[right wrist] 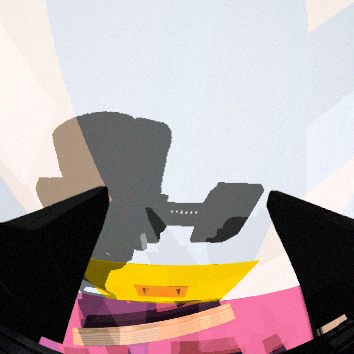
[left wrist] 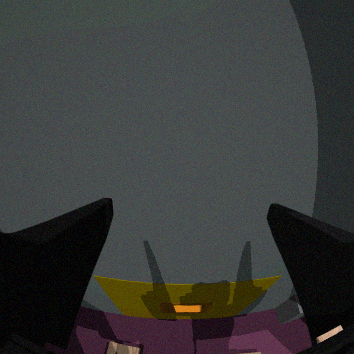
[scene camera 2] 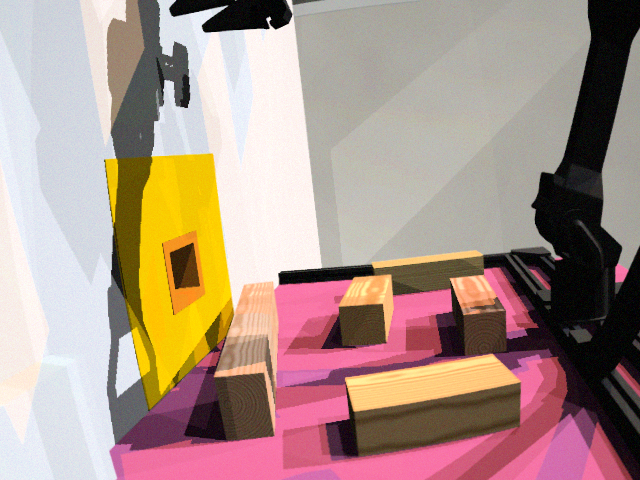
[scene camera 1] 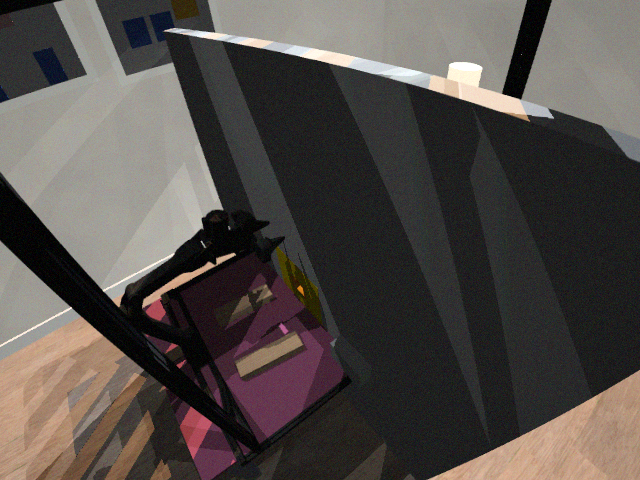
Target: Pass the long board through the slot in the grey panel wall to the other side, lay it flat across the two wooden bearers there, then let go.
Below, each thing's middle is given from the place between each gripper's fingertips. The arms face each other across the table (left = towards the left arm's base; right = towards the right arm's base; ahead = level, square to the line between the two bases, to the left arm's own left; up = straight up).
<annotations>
I see the slot [scene camera 2: 182, 259] 20 mm behind my right hand, 50 mm to the left of it and 280 mm below it. Also, from my right hand: grey block [scene camera 2: 57, 422] 340 mm behind, 60 mm to the left, 340 mm below.
Now: the slot 20 mm behind my left hand, 50 mm to the right of it and 290 mm below it. From my left hand the other things lie so: grey block 340 mm behind, 40 mm to the right, 350 mm below.
</annotations>
